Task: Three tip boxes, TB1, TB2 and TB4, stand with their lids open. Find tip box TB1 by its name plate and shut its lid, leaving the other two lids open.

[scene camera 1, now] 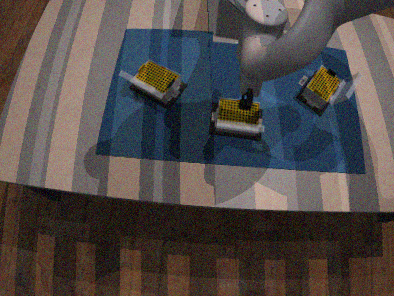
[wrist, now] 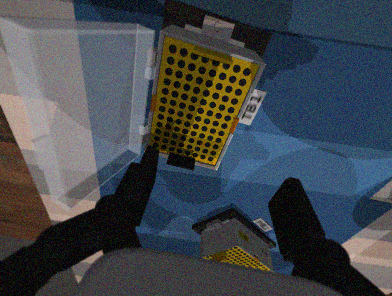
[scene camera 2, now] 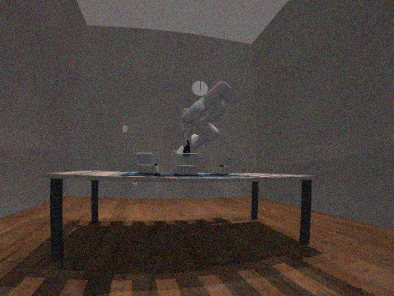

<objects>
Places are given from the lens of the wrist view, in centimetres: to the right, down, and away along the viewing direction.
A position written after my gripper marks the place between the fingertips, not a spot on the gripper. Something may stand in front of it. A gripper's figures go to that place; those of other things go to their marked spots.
my gripper (wrist: 218, 177): 2, 2, 13
blue mat (wrist: 317, 122): 15, -3, 24
</objects>
